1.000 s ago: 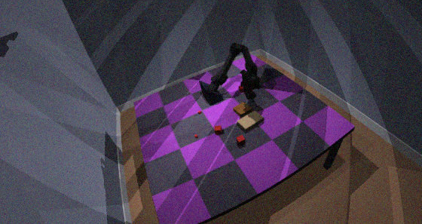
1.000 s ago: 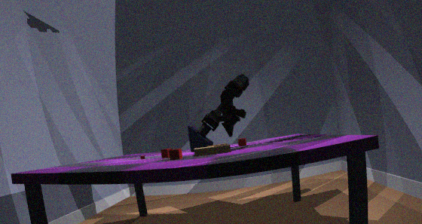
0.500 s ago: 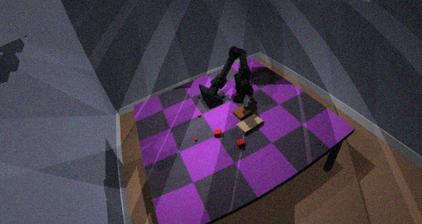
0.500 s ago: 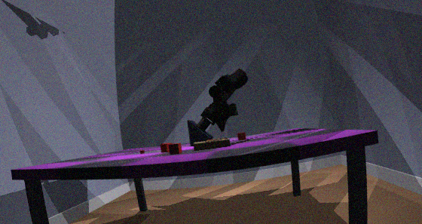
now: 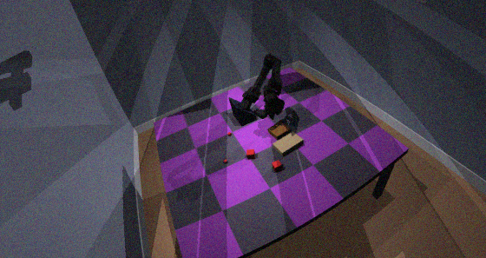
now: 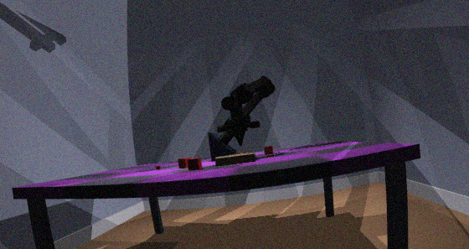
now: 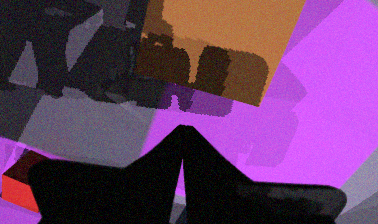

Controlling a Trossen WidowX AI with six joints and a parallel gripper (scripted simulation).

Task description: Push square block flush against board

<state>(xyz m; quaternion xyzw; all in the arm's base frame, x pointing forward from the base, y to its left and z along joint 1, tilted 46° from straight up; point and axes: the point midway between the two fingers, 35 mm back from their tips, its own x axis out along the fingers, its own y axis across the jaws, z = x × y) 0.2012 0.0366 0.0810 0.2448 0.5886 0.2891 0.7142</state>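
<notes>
Right now my gripper tip is 70 mm short of the square orange block, 10 mm to the left of it and 50 mm above it. Also, from my gripper tip: board (190 mm ahead, 40 mm to the right, 50 mm below).
</notes>
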